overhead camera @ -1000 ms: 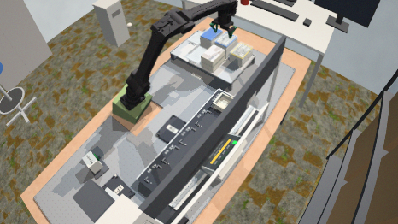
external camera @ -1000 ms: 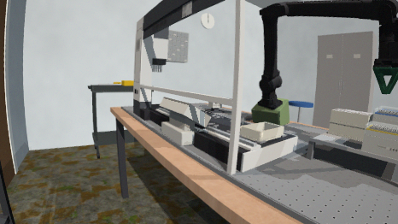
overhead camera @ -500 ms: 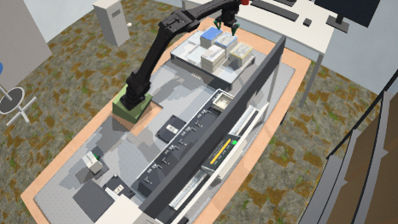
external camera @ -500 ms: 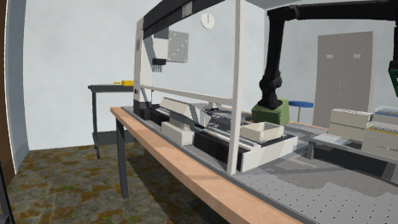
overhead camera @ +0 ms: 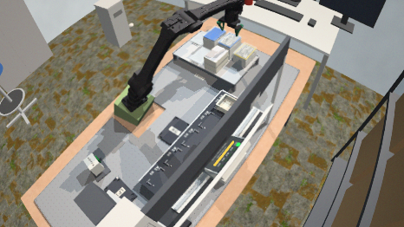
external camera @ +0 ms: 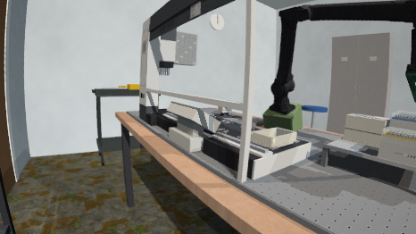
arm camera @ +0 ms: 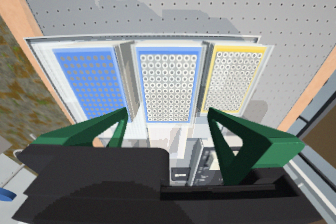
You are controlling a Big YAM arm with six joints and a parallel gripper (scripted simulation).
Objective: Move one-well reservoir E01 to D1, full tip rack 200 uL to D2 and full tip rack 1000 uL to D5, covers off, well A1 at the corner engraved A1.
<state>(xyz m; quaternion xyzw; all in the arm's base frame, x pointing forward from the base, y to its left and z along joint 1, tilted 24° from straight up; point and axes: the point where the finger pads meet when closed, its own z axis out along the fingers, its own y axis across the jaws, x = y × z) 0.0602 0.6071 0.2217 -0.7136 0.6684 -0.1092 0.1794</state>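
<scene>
My gripper is now 10 mm short of the blue tip rack, 10 mm to the left of it and 80 mm above it. Round my hand: yellow tip rack (110 mm ahead, 110 mm below); white sealed block (10 mm ahead, 130 mm to the right, 90 mm below); grey shelf (50 mm behind, 70 mm to the right, 150 mm below).
</scene>
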